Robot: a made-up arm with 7 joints.
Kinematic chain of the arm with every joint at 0, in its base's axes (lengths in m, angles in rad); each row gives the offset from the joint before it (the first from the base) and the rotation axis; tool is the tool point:
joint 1: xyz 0 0 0.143 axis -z
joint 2: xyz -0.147 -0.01 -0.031 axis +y
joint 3: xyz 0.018 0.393 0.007 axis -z
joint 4: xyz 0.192 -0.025 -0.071 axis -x
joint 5: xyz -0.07 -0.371 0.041 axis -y
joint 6: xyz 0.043 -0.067 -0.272 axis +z
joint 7: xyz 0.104 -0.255 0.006 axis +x
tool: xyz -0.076 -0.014 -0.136
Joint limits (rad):
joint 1: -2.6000..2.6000
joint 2: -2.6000..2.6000
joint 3: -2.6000..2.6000
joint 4: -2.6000..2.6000
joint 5: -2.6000..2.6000
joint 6: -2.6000..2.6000
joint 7: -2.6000..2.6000
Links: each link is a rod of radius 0.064 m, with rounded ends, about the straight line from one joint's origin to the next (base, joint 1, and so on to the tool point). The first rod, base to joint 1, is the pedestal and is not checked.
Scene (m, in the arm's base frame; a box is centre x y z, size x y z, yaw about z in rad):
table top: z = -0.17
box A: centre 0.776 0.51 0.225 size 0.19 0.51 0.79 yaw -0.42
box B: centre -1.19 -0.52 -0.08 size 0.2 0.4 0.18 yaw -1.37
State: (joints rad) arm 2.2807 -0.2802 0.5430 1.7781 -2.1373 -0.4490 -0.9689
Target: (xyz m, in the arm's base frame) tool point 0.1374 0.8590 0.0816
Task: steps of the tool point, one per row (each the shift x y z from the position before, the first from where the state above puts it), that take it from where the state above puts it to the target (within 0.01 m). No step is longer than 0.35 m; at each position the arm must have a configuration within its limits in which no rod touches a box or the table.
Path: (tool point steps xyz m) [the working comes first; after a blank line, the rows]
Joints at the target: 1.6846 -0.9820 0.5175 0.8678 -1.7628 -0.0198 -0.9652
Straight joint move there: touches box A.

1: -0.0516 0.2901 0.0620
2: -0.1680 0.2300 0.0264
3: -0.2383 0.1351 -0.0204
4: -0.2540 0.0348 -0.0726
5: -0.2227 -0.0428 -0.1222
6: 0.0262 0.1810 -0.0237
7: 0.0522 0.1682 -0.0771
8: 0.0754 0.1353 -0.1244
9: 0.0911 0.0863 -0.1599
10: 0.0966 0.0275 -0.1800

